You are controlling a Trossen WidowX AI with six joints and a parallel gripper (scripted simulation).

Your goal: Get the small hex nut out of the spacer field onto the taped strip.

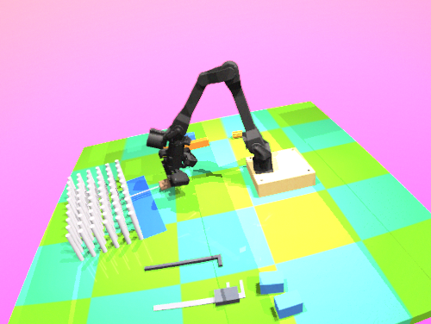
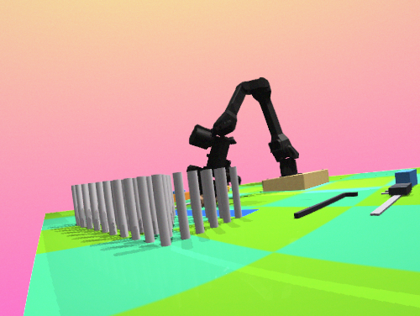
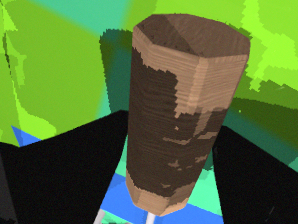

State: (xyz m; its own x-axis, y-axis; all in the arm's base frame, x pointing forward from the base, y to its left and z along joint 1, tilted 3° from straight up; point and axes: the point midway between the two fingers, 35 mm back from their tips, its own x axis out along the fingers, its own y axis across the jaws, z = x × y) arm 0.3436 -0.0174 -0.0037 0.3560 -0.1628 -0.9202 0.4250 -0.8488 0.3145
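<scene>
Now: gripper tip 9 cm short of the wooden-handled hook tool and 5 cm to the right of it. The rest, counted from my gripper tip: blue taped strip 9 cm to the left, 9 cm ahead, 2 cm below; orange bar 28 cm to the right, 1 cm behind.
</scene>
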